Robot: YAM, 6 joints.
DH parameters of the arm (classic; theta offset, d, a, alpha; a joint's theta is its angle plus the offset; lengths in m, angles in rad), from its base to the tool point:
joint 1: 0 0.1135 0.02 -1.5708
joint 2: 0 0 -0.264 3.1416
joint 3: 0.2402 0 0.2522 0
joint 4: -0.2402 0 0.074 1.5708
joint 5: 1.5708 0 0 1.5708
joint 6: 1.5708 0.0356 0 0
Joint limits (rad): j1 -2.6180..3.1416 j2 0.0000..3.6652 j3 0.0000..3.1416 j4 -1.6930..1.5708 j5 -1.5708..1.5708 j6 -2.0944..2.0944
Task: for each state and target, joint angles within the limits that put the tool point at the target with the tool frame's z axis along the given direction. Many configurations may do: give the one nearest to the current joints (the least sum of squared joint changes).
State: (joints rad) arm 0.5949 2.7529 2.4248 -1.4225 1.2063 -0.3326
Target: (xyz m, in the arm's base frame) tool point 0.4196 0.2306 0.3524 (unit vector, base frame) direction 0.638 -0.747 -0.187
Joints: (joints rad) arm 0.5750 2.3848 2.6640 -1.2455 1.3415 -0.3326
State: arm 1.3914 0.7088 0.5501 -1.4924 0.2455 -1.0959
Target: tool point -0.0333 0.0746 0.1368 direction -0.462 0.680 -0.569
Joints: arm 1.8935 0.0025 0.1107 -0.7316 -0.2244 -1.0959
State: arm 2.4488 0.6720 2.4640 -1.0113 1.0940 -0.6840
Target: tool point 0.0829 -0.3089 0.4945 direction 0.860 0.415 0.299
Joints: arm 1.7310 0.4939 2.5391 -1.2134 1.1546 -0.6840
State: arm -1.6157 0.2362 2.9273 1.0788 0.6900 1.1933
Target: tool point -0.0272 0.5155 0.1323 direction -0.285 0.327 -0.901
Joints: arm -1.5370 0.3530 3.1393 1.5686 0.2773 1.1933
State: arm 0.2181 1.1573 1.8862 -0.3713 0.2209 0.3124
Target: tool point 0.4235 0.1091 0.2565 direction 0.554 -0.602 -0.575
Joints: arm 0.3127 2.0196 1.7367 -0.7513 0.8379 0.3124
